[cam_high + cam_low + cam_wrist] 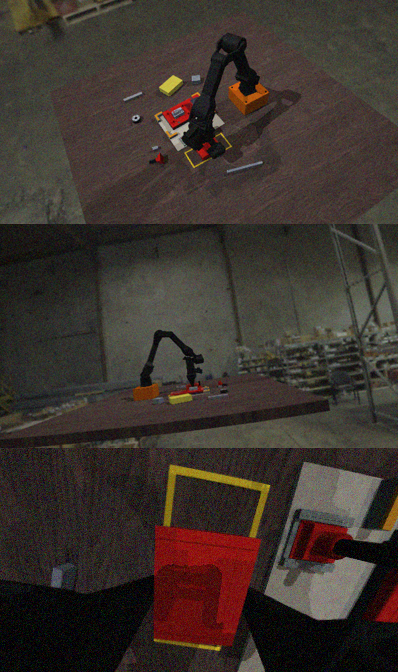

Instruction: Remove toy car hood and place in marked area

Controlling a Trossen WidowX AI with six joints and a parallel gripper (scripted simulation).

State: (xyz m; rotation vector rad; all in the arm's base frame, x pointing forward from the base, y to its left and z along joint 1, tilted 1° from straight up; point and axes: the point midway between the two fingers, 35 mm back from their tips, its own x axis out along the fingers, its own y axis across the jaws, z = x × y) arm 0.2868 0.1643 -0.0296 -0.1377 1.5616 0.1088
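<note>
Now: gripper tip 1 cm below the red hood. Round my gripper tip: grey cube: 40 cm to the right, 12 cm behind; then long grey bar: 14 cm to the left, 10 cm behind, 1 cm below; then yellow block: 42 cm to the right, 1 cm ahead.
</note>
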